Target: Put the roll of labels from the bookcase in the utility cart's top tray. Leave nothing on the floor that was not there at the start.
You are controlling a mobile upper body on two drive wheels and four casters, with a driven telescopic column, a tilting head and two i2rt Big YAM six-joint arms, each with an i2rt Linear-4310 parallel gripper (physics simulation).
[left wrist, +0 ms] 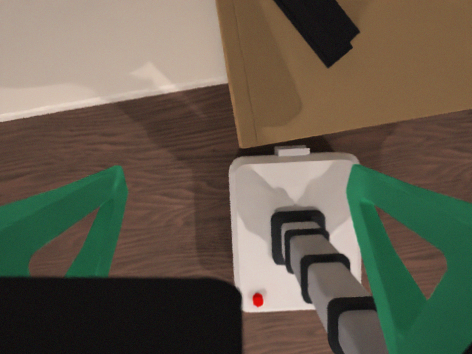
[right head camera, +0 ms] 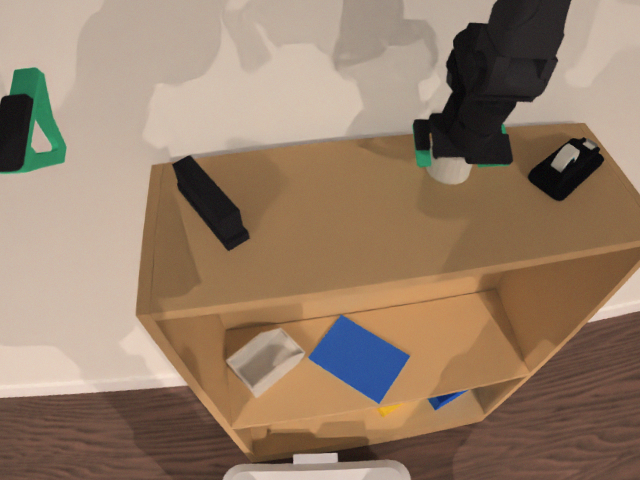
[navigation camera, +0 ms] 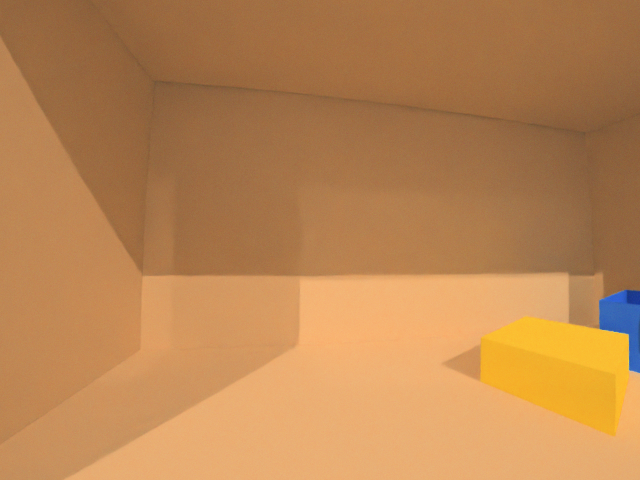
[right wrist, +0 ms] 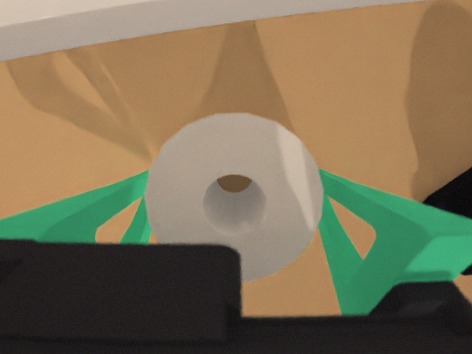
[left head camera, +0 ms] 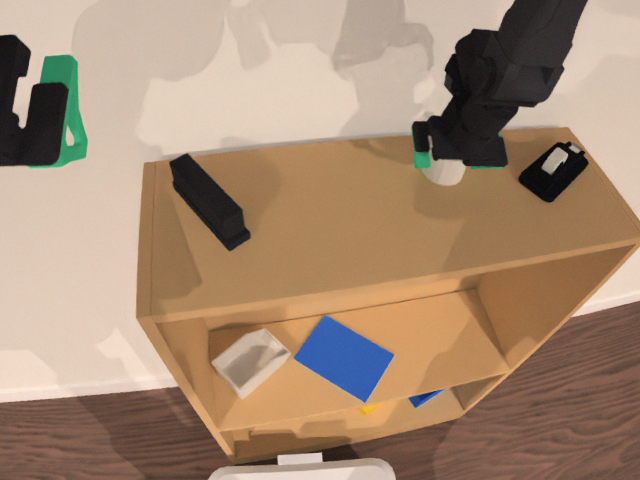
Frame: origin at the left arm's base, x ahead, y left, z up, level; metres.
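Seen in the pictures: left gripper, fingertip midpoint: [left wrist: 236,178] [right head camera: 12,157] [left head camera: 26,151]; right gripper, fingertip midpoint: [right head camera: 449,163] [right wrist: 235,177] [left head camera: 443,164].
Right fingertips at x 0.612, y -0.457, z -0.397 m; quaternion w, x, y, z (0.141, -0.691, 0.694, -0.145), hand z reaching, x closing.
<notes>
A point is followed by its place in that frame.
The white roll of labels [left head camera: 443,176] {y -0.445, x 0.578, z -0.390 m} [right head camera: 449,173] {y -0.447, x 0.578, z -0.386 m} [right wrist: 180,200] {y -0.435, x 0.614, z -0.348 m} stands upright on the top board of the bookcase [left head camera: 320,227] {y -0.250, x 0.498, z -0.408 m} [right head camera: 320,227] {y -0.251, x 0.498, z -0.408 m} [left wrist: 400,85] {y -0.219, x 0.437, z -0.408 m} [right wrist: 360,90] {y -0.536, x 0.665, z -0.408 m}, near its back edge. My right gripper [left head camera: 454,162] {y -0.457, x 0.612, z -0.397 m} [right head camera: 459,161] {y -0.457, x 0.612, z -0.397 m} [right wrist: 235,177] {y -0.457, x 0.612, z -0.397 m} is open above it, its fingertips on either side of the roll; from the right wrist view I cannot tell small gaps from contact. My left gripper [left wrist: 236,178] {y -0.005, x 0.356, z -0.129 m} is open and empty, off the left end of the bookcase; part of it shows at the left of both head views. The utility cart does not show in these views.
A black tape dispenser [left head camera: 553,173] {y -0.621, x 0.558, z -0.360 m} [right head camera: 564,170] {y -0.623, x 0.558, z -0.359 m} lies right of the roll, a black stapler [left head camera: 209,201] {y -0.104, x 0.503, z -0.354 m} [right head camera: 211,201] {y -0.108, x 0.505, z -0.354 m} far left. Below are a white tray [left head camera: 221,364] {y -0.042, x 0.519, z -0.947 m} [right head camera: 236,362] {y -0.043, x 0.519, z -0.945 m}, a blue book [left head camera: 343,356] {y -0.343, x 0.539, z -0.976 m} [right head camera: 359,356] {y -0.345, x 0.540, z -0.976 m}, a yellow box [navigation camera: 547,366] {y -0.425, x 0.515, z -1.332 m} and a blue bin [navigation camera: 615,322] {y -0.579, x 0.575, z -1.317 m}.
</notes>
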